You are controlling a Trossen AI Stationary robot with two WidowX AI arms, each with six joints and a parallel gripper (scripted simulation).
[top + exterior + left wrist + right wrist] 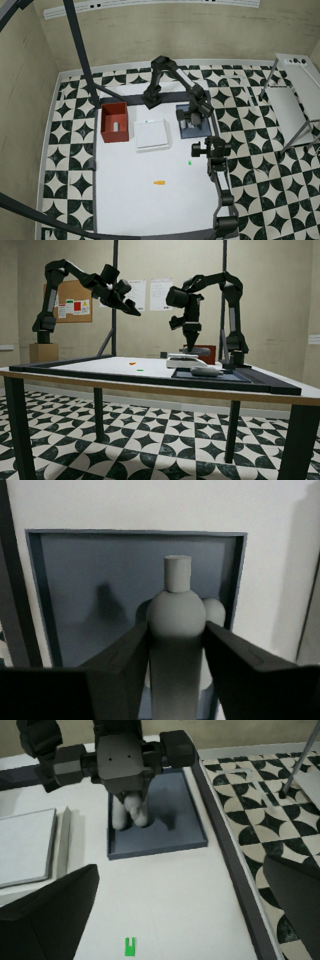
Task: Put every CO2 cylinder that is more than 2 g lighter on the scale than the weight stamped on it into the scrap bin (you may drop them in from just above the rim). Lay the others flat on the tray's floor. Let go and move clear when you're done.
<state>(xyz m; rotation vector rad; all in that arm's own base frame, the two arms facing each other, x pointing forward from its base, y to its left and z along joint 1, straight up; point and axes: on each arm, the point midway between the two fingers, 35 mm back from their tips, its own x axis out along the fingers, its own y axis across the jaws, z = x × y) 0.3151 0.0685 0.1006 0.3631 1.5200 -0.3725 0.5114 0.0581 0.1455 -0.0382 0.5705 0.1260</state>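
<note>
My left gripper is now 120 mm above the blue-grey tray, 60 mm to the right of it and 40 mm short of it. Also, from my left hand: green marker (200 mm to the right, 120 mm below, 70 mm behind); then orange piece (270 mm to the right, 270 mm behind, 120 mm below); then scale (240 mm behind, 90 mm below, 20 mm to the left).
</note>
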